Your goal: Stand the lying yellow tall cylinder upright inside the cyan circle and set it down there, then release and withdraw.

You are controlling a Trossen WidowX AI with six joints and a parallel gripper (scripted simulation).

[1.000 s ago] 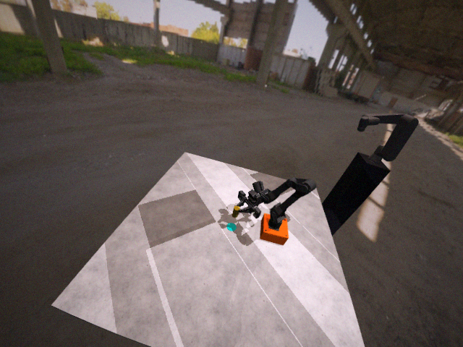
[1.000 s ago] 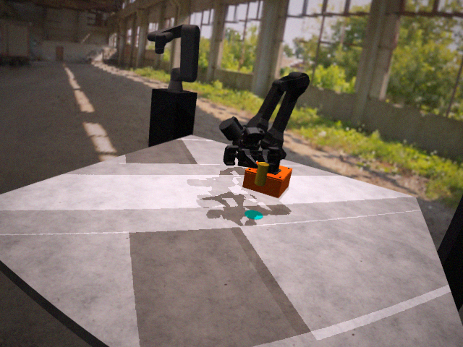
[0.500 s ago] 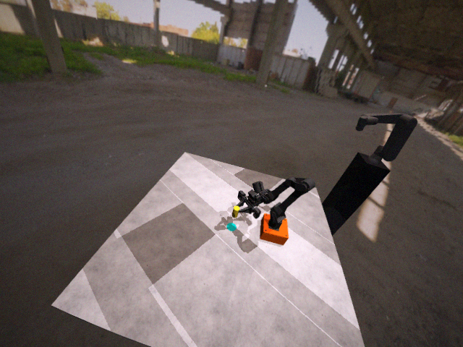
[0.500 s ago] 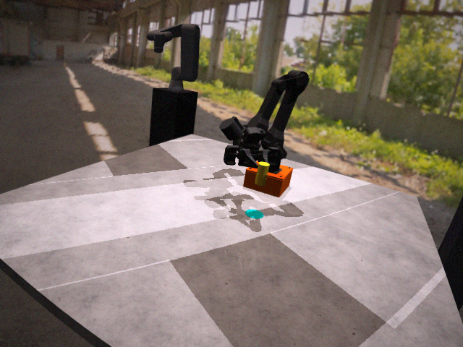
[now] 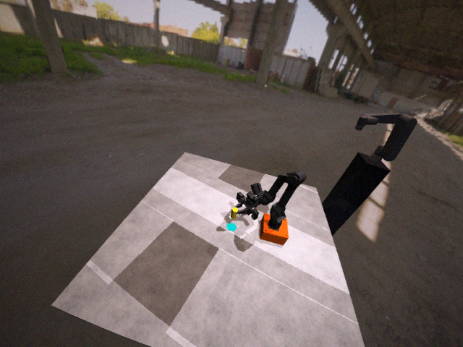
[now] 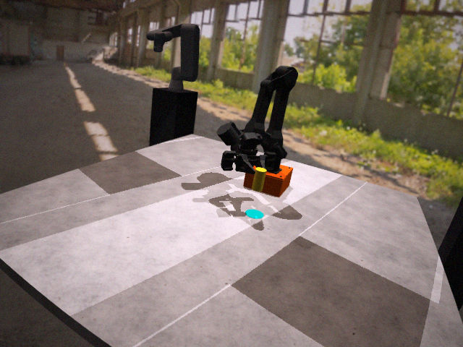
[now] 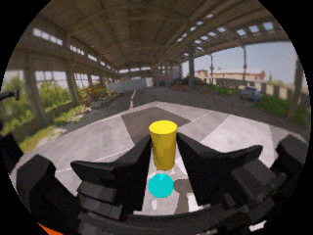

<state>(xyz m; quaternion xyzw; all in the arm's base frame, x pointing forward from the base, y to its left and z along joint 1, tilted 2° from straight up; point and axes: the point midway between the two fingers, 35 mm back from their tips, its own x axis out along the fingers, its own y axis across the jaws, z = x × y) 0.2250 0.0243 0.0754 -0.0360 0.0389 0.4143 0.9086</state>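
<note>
Now: the cyan circle 10 mm behind my gripper tip, 10 mm to the left of it and 140 mm below it. The rest, counted from my gripper tip: yellow cylinder: 20 mm below.
</note>
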